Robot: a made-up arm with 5 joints.
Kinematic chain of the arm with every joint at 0, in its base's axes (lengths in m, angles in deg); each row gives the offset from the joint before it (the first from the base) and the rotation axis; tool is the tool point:
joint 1: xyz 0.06 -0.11 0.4 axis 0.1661 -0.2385 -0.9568
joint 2: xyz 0 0.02 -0.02 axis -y
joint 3: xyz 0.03 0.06 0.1 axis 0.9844 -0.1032 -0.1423
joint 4: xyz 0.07 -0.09 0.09 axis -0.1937 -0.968 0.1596
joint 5: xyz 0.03 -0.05 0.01 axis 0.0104 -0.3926 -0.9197
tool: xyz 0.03 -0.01 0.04
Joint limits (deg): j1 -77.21..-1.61 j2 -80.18..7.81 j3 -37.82..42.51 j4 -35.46..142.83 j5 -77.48..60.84
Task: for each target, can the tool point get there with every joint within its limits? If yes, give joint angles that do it. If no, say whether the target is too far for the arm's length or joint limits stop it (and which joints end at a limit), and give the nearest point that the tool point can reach.
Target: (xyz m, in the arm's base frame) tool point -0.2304 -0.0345 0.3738
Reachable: no: joint limits stop it (at a limit: joint 1, joint 2, joint 3, joint 4, joint 5) | nearest point 0.0386 0.1159 0.2939 | short by 0.318 m
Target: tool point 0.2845 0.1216 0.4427
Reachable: yes | joints -45.08 -45.02 -21.16 40.28 17.98
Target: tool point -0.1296 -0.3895 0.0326
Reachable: no: too far | nearest point 0.1514 -0.2295 0.2497 | short by 0.389 m
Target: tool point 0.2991 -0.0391 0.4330
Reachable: yes | joints -20.74 -64.00 -0.19 108.90 -39.81
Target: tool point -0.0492 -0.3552 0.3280
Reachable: no: joint limits stop it (at a limit: joint 1, joint 2, joint 3) | nearest point 0.0562 -0.2044 0.4524 | short by 0.222 m
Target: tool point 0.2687 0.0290 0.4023
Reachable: yes | joints -50.86 -28.48 11.17 -17.73 -49.74
